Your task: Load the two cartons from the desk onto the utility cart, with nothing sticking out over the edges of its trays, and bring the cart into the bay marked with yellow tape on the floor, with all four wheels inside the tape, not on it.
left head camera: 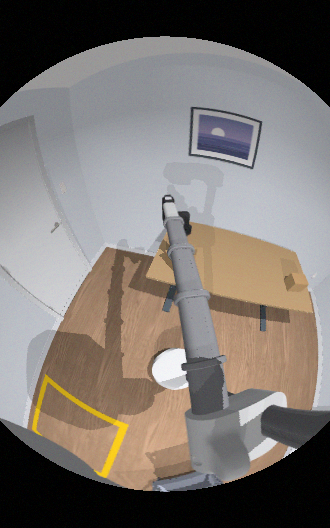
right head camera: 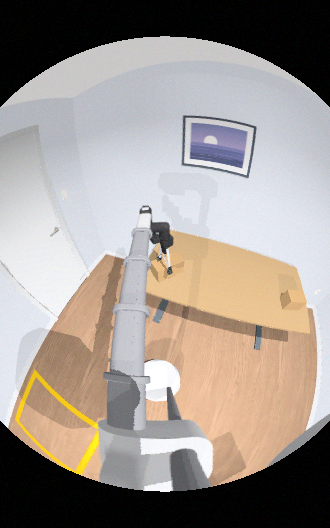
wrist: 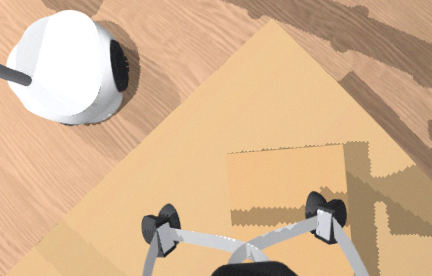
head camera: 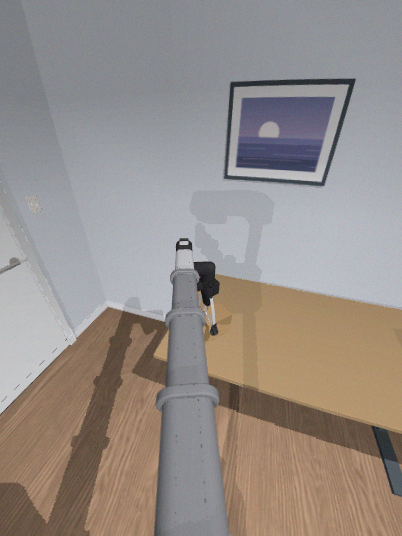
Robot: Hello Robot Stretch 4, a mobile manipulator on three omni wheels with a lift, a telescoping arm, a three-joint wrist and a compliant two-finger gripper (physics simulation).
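Where they show: gripper, fingertip midpoint: point(right head camera: 164, 266) point(wrist: 241, 214) point(head camera: 205, 324); robot's base, origin of the base link: point(left head camera: 173, 367) point(right head camera: 157, 379).
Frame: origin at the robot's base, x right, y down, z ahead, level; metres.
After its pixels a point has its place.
Observation:
One carton point(head camera: 222, 316) {x 0.177, y -0.811, z 0.777 m} point(left head camera: 164, 259) {x -0.004, y -0.732, z 0.768 m} point(right head camera: 159, 271) {x 0.056, y -0.804, z 0.695 m} point(wrist: 287, 180) {x 0.042, y -0.811, z 0.751 m} sits near the left end of the desk point(head camera: 310, 350) {x 0.599, y -0.693, z 0.632 m} point(left head camera: 235, 265) {x 0.556, y -0.693, z 0.682 m} point(right head camera: 225, 280) {x 0.552, y -0.693, z 0.679 m} point(wrist: 200, 165) {x 0.073, y -0.693, z 0.660 m}. My gripper point(head camera: 208, 321) {x 0.087, y -0.820, z 0.723 m} point(right head camera: 164, 264) {x 0.087, y -0.820, z 0.723 m} point(wrist: 241, 214) {x 0.087, y -0.820, z 0.723 m} is open above it; in the wrist view one fingertip appears over the carton's right edge, the other over the desk to its left. Fingertip height is unclear. The second carton point(left head camera: 296, 282) {x 1.018, y -0.811, z 0.363 m} point(right head camera: 294, 300) {x 1.040, y -0.811, z 0.359 m} sits at the desk's right end. A grey-blue tray edge, apparently the utility cart point(left head camera: 187, 482), shows at the bottom of the left head view. The yellow tape bay point(left head camera: 115, 450) {x -0.718, y 0.027, z -1.097 m} point(right head camera: 89, 450) is on the floor at lower left.
My white base point(left head camera: 169, 369) {x -0.048, y -0.187, z 0.000 m} point(right head camera: 162, 377) {x 0.052, y -0.187, z 0.028 m} point(wrist: 62, 65) {x -0.002, y -0.187, z 0.027 m} stands on the floor before the desk. The desk legs point(left head camera: 263, 318) point(right head camera: 258, 338) stand beneath it. A white door point(head camera: 22, 310) {x -1.140, y -0.558, z 1.148 m} point(left head camera: 25, 215) {x -1.193, y -1.200, z 1.013 m} point(right head camera: 30, 215) {x -1.176, y -1.203, z 1.057 m} is at the left, and a picture point(head camera: 287, 135) {x 0.532, y -1.589, z 1.227 m} hangs on the wall behind the desk.

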